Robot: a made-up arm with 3 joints. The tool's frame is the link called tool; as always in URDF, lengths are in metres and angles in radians. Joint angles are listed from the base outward.
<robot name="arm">
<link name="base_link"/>
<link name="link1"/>
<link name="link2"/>
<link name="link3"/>
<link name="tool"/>
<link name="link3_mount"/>
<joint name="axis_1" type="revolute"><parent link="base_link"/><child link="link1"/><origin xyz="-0.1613 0.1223 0.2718" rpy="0 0 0"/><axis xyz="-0.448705 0.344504 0.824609"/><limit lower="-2.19" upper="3.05"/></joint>
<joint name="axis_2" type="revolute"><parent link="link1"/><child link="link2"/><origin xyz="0.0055 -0.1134 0.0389" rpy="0 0 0"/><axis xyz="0 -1 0"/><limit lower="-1.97" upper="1.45"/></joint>
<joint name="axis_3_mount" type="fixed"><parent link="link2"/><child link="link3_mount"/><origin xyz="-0.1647 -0.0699 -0.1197" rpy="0 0 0"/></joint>
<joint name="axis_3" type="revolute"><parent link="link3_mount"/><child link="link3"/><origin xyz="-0.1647 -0.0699 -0.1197" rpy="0 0 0"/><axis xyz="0.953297 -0.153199 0.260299"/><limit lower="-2.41" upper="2.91"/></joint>
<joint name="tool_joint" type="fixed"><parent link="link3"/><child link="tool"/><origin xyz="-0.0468 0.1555 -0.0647" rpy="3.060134 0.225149 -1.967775"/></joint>
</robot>
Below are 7 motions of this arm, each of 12 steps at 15 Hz.
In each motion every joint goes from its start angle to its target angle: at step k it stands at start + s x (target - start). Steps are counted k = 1, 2, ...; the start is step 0. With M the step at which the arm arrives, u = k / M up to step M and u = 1 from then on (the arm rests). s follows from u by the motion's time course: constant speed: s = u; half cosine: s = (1 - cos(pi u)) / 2; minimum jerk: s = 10 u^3 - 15 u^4 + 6 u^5.
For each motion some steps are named. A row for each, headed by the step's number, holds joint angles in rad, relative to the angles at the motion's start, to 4 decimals.
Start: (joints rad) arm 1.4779 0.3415 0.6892
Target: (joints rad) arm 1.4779 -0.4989 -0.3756
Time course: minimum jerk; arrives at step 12
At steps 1, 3, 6, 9, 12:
1: 0.0000 -0.0043 -0.0054
3: 0.0000 -0.0870 -0.1102
6: 0.0000 -0.4202 -0.5324
9: 0.0000 -0.7534 -0.9546
12: 0.0000 -0.8404 -1.0648

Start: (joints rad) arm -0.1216 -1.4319 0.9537
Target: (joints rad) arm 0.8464 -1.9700 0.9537
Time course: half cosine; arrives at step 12
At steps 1, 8, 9, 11, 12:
1: 0.0165 -0.0092 0.0000
8: 0.7260 -0.4036 0.0000
9: 0.8262 -0.4593 0.0000
11: 0.9515 -0.5289 0.0000
12: 0.9680 -0.5381 0.0000

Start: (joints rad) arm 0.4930 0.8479 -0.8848
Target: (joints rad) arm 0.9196 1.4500 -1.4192
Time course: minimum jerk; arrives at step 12
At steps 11, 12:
11: 0.4244 0.5990 -0.5317
12: 0.4266 0.6021 -0.5344

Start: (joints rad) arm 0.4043 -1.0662 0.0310
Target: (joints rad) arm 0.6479 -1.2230 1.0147
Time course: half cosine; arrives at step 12
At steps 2, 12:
2: 0.0163 -0.0105 0.0659
12: 0.2436 -0.1568 0.9837

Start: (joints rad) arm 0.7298 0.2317 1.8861
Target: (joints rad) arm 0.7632 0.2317 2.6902
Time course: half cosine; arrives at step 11
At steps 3, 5, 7, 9, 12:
3: 0.0058 0.0000 0.1388
5: 0.0143 0.0000 0.3448
7: 0.0236 0.0000 0.5691
9: 0.0307 0.0000 0.7403
12: 0.0334 0.0000 0.8041

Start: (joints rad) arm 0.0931 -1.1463 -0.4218
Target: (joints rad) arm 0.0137 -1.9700 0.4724
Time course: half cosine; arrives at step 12
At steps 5, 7, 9, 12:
5: -0.0294 -0.3053 0.3314
7: -0.0500 -0.5184 0.5628
9: -0.0678 -0.7031 0.7632
12: -0.0794 -0.8237 0.8942

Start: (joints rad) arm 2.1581 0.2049 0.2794
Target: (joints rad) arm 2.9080 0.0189 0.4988
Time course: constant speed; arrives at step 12
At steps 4, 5, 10, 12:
4: 0.2500 -0.0620 0.0731
5: 0.3125 -0.0775 0.0914
10: 0.6249 -0.1550 0.1828
12: 0.7499 -0.1860 0.2194

